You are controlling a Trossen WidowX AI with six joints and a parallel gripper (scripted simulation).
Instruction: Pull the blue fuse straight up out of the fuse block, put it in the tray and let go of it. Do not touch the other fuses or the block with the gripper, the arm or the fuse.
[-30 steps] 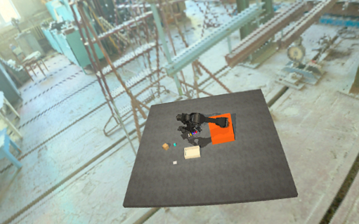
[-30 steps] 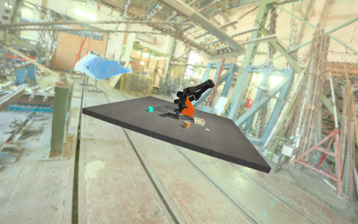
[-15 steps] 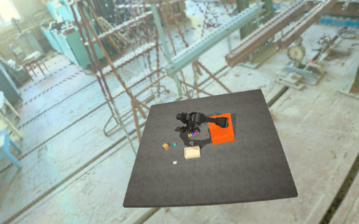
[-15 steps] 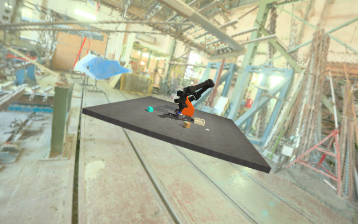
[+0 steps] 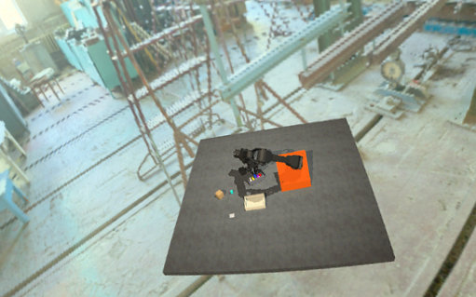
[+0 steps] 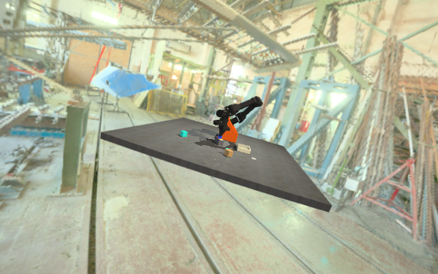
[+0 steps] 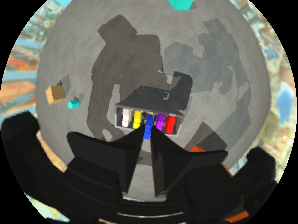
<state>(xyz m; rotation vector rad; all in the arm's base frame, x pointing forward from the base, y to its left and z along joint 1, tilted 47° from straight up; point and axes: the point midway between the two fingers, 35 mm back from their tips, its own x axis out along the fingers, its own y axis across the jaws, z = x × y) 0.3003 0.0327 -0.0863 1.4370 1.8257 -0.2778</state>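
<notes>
My gripper tip is 21 cm to the right of the beige tray and 5 cm above it. The rest, counted from my gripper tip: blue fuse: 1 cm below; small teal cube: 17 cm ahead, 9 cm to the left, 5 cm below; tan cube: 25 cm ahead, 11 cm to the left, 4 cm below.
</notes>
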